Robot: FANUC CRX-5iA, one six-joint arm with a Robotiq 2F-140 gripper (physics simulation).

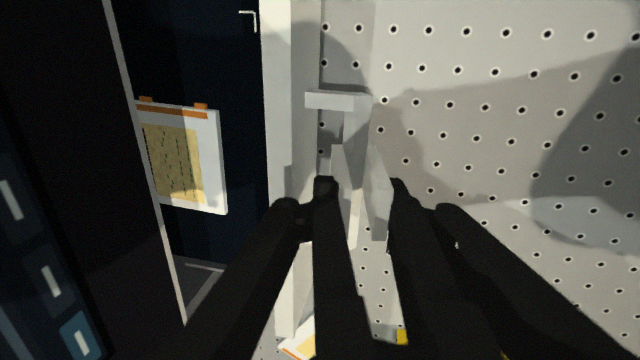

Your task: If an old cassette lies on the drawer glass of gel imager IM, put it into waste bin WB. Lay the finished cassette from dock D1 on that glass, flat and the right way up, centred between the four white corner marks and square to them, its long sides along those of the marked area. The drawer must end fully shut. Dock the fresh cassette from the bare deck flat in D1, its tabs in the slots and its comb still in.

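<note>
My gripper (pixel 352 165) is shut on the drawer handle (pixel 357 122), a pale grey bracket on the outer side of the drawer front (pixel 278 100). The drawer of gel imager IM is partly out, its dark glass (pixel 245 150) showing beside the front. A white cassette (pixel 176 162) with a yellowish, dark-streaked gel and orange parts at its upper edge lies on the glass. Its left side is cut off by the housing edge. One white corner mark (pixel 255 21) shows near the top. Part of another white, orange and yellow cassette (pixel 306 346) shows at the bottom, mostly hidden by a finger. WB and D1 do not show.
The dark imager housing (pixel 60 100) fills the left, with a pale edge (pixel 146 162) and a panel of lit buttons (pixel 50 280). The perforated grey deck (pixel 480 120) extends to the right under shadows. A small yellow piece (pixel 401 336) shows between the gripper's fingers low down.
</note>
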